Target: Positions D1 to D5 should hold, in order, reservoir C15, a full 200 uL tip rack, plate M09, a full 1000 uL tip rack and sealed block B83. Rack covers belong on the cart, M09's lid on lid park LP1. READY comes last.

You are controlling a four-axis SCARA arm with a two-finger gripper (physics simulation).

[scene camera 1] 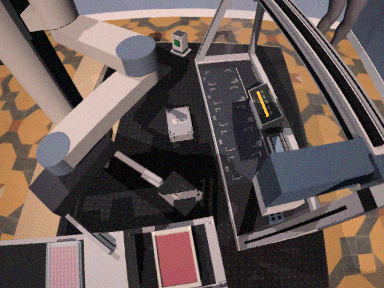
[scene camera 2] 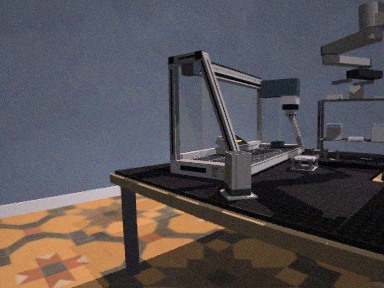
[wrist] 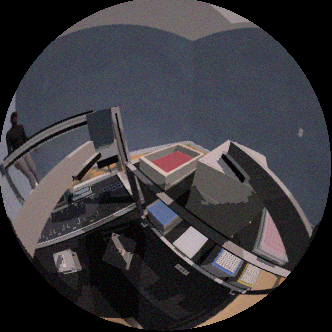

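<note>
My gripper [scene camera 1: 134, 215] [wrist: 159, 145] is open and empty, its two fingers wide apart above the near-left part of the bench. A reservoir with red contents [scene camera 1: 177, 257] [wrist: 172, 162] stands on top of the shelf unit. A pink tip rack or plate [scene camera 1: 64, 265] [wrist: 272, 240] stands farther along it. On a lower level in the wrist view are a blue-topped box [wrist: 164, 214], a white-topped item [wrist: 191, 241], a blue-rimmed rack [wrist: 228, 261] and a yellow-rimmed rack [wrist: 249, 274]. Bare corner clips show on the deck [scene camera 1: 220, 100]. Labels are unreadable.
A pale stand [scene camera 1: 180, 122] [scene camera 2: 305, 162] [wrist: 67, 261] and a darker holder [scene camera 1: 181, 192] [wrist: 120, 250] are on the bench. The deck's frame posts and blue pipetting head [scene camera 1: 315, 170] rise beside them. A tilted screen [scene camera 1: 263, 104] and small device [scene camera 1: 179, 42] [scene camera 2: 238, 172] also show.
</note>
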